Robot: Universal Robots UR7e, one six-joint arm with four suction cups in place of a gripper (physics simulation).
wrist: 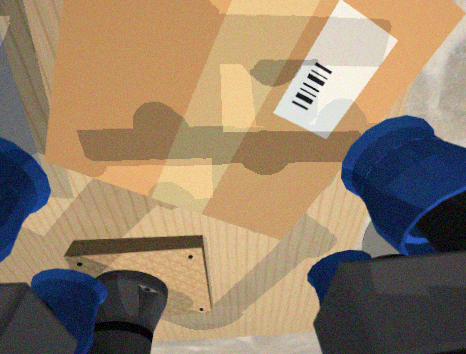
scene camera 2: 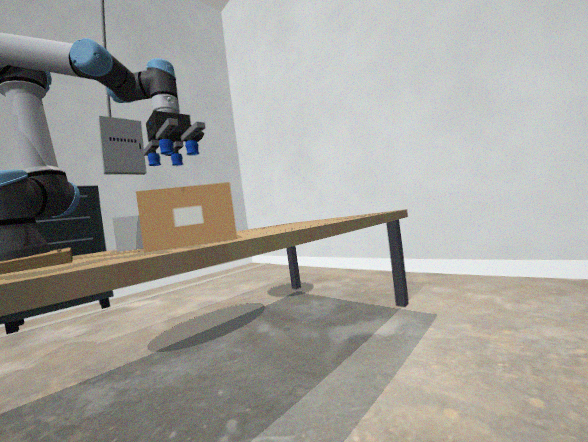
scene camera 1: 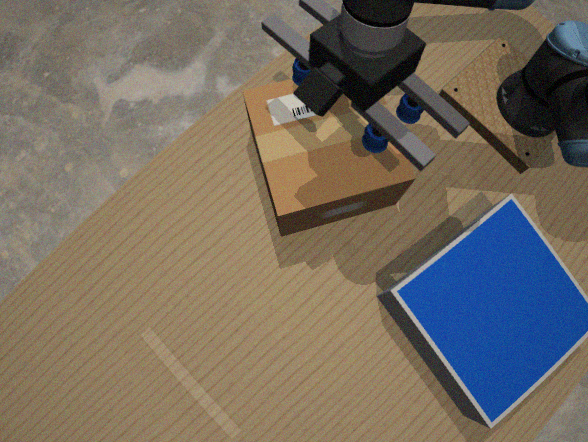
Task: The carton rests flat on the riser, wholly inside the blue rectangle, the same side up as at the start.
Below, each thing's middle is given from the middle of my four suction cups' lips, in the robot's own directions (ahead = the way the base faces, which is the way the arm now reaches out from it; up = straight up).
Scene:
Now: suction cup 190 mm above the brown carton (scene camera 1: 317,171), 30 mm short of it and 10 mm to the left of it. Also, from my suction cup: riser with blue rectangle (scene camera 1: 490,312) (390 mm to the left, 210 mm below).

